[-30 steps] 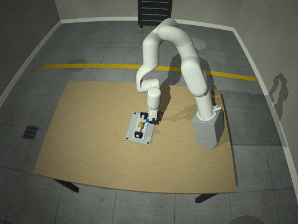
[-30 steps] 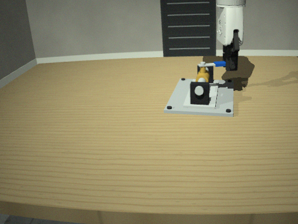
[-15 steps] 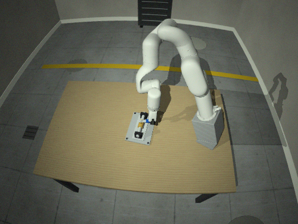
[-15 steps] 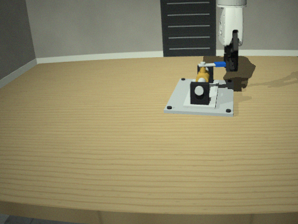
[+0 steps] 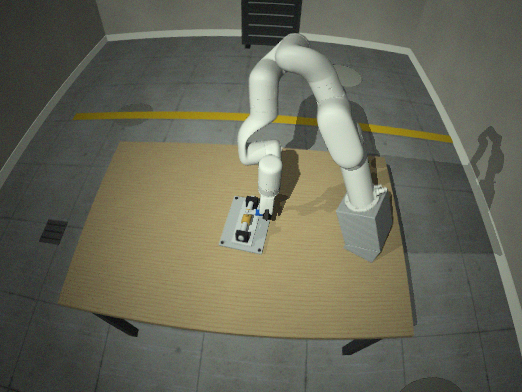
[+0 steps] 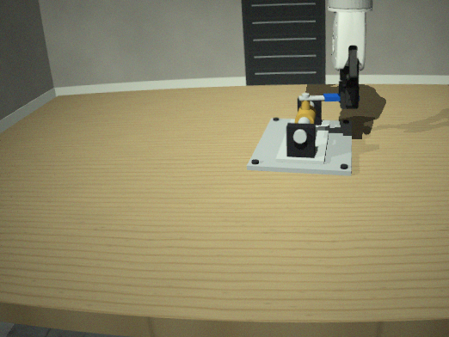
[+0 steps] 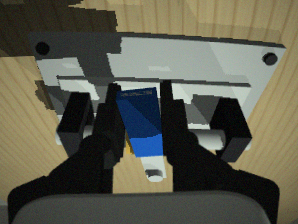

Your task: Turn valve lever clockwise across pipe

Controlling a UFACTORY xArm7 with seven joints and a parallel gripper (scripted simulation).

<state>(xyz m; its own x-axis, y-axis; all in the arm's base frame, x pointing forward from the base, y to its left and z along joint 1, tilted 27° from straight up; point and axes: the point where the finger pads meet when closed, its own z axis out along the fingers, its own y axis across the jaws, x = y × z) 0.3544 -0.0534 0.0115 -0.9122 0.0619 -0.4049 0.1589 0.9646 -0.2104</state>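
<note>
My hand is 40 mm short of the blue lever.
</note>
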